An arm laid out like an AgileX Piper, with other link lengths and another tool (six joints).
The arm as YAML. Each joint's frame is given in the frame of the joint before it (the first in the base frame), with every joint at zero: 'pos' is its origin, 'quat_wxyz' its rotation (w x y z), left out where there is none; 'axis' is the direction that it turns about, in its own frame. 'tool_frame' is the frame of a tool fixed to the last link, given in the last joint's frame.
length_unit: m
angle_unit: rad
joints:
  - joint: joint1
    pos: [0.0, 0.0, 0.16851]
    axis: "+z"
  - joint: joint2
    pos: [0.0, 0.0, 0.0]
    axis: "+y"
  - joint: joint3
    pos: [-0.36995, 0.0, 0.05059]
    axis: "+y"
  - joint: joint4
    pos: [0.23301, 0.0, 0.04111]
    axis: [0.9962, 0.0, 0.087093]
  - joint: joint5
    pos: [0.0, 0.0, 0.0]
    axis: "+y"
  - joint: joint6
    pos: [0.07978, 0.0, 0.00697]
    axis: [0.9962, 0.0, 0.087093]
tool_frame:
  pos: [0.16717, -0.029, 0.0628]
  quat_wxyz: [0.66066, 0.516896, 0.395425, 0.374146]
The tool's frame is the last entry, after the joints.
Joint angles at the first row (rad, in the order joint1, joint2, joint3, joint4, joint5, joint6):
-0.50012, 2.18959, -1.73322, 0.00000, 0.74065, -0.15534
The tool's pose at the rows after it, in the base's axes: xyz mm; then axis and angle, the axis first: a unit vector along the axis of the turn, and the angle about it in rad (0 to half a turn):
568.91 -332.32 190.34 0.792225 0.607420 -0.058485 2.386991
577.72 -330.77 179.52 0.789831 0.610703 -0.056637 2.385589
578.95 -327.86 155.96 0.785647 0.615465 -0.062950 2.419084
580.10 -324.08 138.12 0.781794 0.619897 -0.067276 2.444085
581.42 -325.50 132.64 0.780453 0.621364 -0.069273 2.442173
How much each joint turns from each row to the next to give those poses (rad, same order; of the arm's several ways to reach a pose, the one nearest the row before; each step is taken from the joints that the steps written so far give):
0.00367, 0.00128, -0.02813, 0.00000, -0.04837, 0.00001
0.00835, 0.02846, -0.01273, 0.00000, -0.01674, 0.00000
0.00474, 0.03512, -0.00063, -0.00001, 0.00263, 0.00000
0.00584, 0.02649, 0.00004, 0.00001, 0.00137, 0.00000
-0.00001, 0.01099, -0.00006, -0.00562, -0.01057, -0.00001

